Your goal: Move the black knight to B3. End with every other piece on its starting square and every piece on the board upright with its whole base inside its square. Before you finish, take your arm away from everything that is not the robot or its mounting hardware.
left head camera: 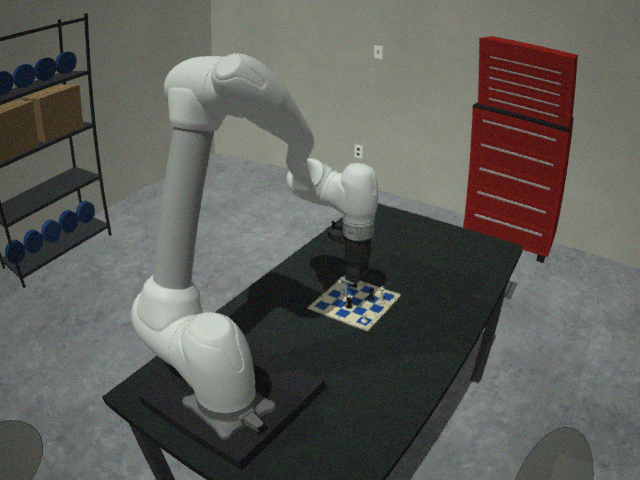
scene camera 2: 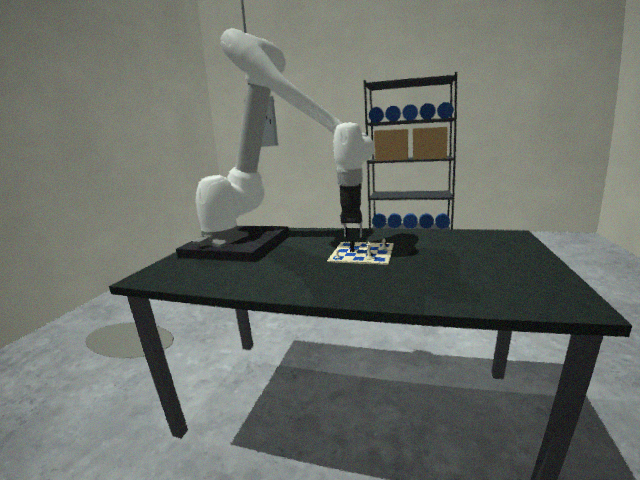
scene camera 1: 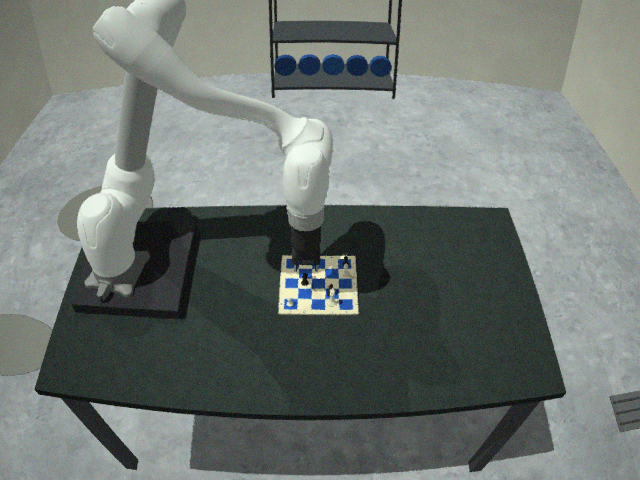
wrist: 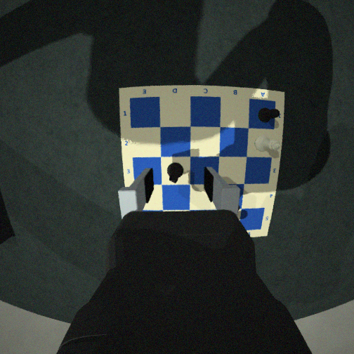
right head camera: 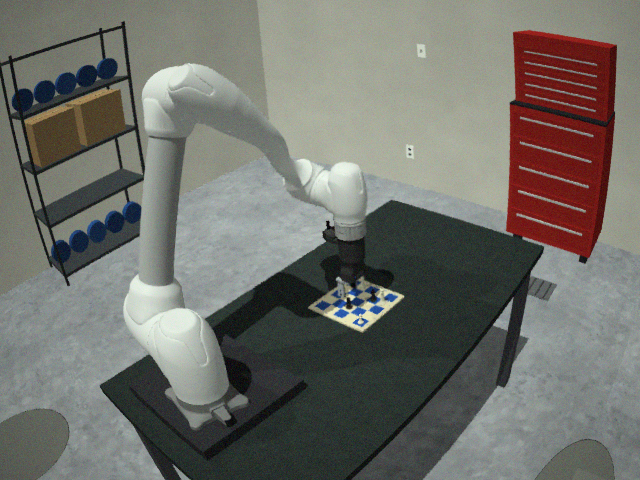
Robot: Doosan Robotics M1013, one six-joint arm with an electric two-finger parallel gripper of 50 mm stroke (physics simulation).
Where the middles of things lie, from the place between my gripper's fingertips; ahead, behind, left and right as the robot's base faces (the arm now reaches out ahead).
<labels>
The chessboard (scene camera 1: 312, 299) lies 6 cm below my hand and 3 cm ahead of it.
</labels>
